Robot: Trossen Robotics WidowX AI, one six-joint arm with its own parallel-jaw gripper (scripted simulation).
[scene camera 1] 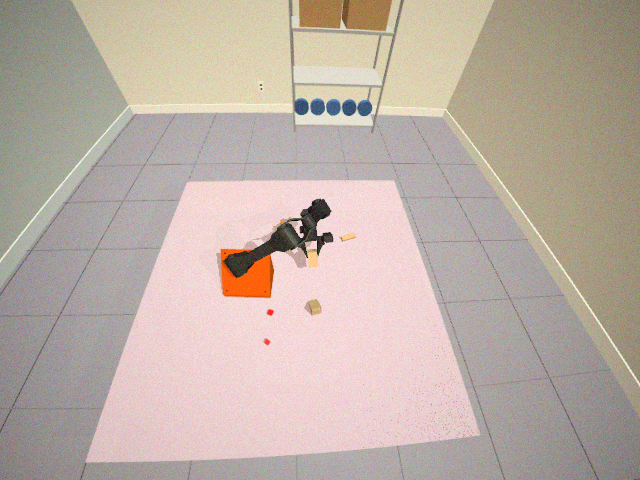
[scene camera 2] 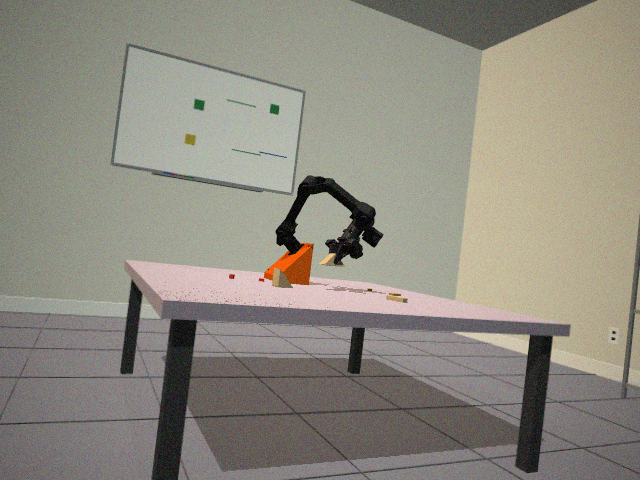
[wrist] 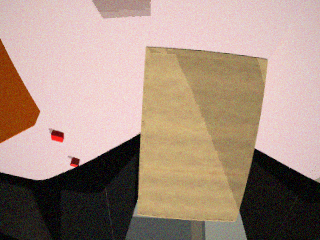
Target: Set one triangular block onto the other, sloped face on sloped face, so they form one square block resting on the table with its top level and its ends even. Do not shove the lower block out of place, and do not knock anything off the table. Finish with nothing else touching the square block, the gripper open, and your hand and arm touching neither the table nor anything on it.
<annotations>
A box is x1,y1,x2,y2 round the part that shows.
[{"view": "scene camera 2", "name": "my gripper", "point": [331,262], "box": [325,227,362,263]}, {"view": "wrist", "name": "my gripper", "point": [189,144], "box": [0,133,319,239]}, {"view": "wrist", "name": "tan triangular block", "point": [201,110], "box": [137,47,267,222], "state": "held by my gripper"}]
</annotations>
